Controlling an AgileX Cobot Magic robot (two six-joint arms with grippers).
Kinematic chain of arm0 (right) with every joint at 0, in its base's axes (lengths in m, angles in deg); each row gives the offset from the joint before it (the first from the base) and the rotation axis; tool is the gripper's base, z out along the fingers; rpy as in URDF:
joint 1: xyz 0 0 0.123 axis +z
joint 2: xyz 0 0 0 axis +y
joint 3: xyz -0.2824 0 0.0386 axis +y
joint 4: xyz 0.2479 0 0.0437 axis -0.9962 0 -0.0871
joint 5: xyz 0 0 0 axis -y
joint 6: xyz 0.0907 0 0.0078 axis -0.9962 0 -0.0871
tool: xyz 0 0 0 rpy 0 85 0
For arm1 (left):
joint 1: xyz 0 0 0.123 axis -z
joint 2: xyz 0 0 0 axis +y
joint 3: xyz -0.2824 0 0.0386 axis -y
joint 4: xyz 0.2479 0 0.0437 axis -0.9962 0 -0.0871
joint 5: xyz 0 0 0 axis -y
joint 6: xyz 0.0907 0 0.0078 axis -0.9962 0 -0.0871
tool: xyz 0 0 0 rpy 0 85 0
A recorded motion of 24 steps. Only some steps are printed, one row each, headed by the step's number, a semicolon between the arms.
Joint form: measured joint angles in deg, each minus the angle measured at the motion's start. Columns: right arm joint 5, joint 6, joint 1, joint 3, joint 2, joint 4; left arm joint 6, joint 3, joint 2, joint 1, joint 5, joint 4.
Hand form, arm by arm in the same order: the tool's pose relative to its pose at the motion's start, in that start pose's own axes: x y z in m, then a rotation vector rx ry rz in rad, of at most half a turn. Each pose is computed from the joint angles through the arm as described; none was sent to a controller.
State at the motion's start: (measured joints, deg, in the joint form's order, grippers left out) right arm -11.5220 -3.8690 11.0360 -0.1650 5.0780 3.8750; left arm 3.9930 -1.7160 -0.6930 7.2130 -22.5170 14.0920
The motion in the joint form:
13: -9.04 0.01 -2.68 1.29 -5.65 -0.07; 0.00 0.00 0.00 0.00 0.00 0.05
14: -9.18 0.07 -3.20 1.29 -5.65 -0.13; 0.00 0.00 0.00 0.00 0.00 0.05
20: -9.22 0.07 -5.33 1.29 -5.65 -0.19; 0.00 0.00 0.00 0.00 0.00 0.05
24: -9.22 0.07 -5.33 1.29 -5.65 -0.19; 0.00 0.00 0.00 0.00 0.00 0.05
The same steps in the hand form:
13: 0.0174 -0.0035 -0.0059 0.0555 0.0814 0.0135; 0.0000 0.0000 0.0000 0.0003 0.0000 -0.0008
14: 0.0176 -0.0039 -0.0059 0.0641 0.0839 0.0157; 0.0000 0.0000 0.0000 0.0003 0.0000 -0.0008
20: 0.0177 -0.0059 -0.0061 0.0999 0.0846 0.0256; 0.0000 0.0000 0.0000 0.0003 0.0000 -0.0008
24: 0.0177 -0.0059 -0.0061 0.0999 0.0846 0.0256; 0.0000 0.0000 0.0000 0.0003 0.0000 -0.0008

